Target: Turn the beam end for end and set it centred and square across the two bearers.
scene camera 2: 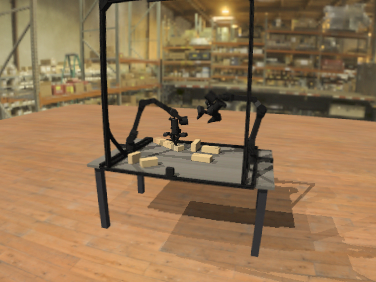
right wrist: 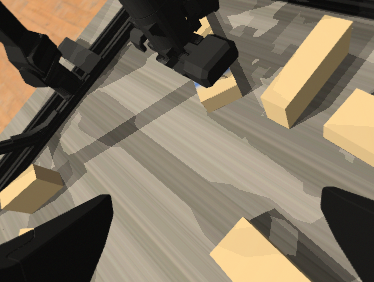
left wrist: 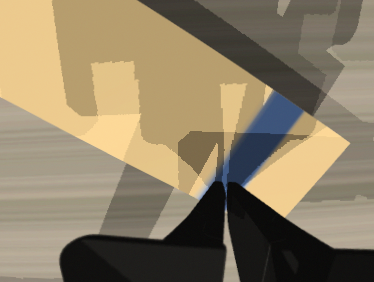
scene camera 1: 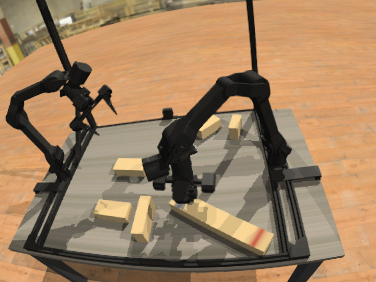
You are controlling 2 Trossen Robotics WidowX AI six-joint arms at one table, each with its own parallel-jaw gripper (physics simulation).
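Places are measured from the left arm's base along level axes (x up, y right, z ahead), in millimetres.
Pixels of known places: left gripper, between the fingertips: [scene camera 2: 175,145] [left wrist: 223,190]; right gripper, between the fingertips: [scene camera 2: 202,120] [right wrist: 214,200] [scene camera 1: 108,125]; left arm's base, origin of its link: [scene camera 2: 130,149] [right wrist: 70,86] [scene camera 1: 277,161]; right arm's base, origin of its link: [scene camera 2: 251,161] [scene camera 1: 64,175].
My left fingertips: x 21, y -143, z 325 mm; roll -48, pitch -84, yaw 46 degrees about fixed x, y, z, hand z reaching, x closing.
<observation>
Ahead of a thing's pixels: the offset from my left fingertips to its top centre.
The long pale beam @(dx -2, dy -91, dz -101 mm) [scene camera 1: 225,224] [left wrist: 30,50] lies slantwise on the table, its red-banded end at the lower right in scene camera 1. Its blue-banded end is partly hidden by the left gripper there. My left gripper [scene camera 1: 184,199] [left wrist: 223,190] points down at the blue band; its fingertips meet at the beam's near edge, with no beam width between them. My right gripper [scene camera 1: 106,123] [right wrist: 214,200] is open and empty, high above the table. Several pale blocks lie apart from the beam; I cannot tell which two are the bearers.
Blocks @(dx -2, dy -42, dz +271 mm) [scene camera 1: 114,210] @(dx +23, dy -80, dz +140 mm) [scene camera 1: 142,218] [right wrist: 310,70] stand left of the beam in scene camera 1. Another block @(dx -2, dy +174, dz +248 mm) [scene camera 1: 129,167] [right wrist: 255,255] lies beyond them. Two more blocks @(dx +7, dy +381, dz -63 mm) [scene camera 1: 209,127] @(dx +23, dy +351, dz -183 mm) [scene camera 1: 235,127] are at the far side. Black rails [scene camera 1: 150,259] edge the table.
</observation>
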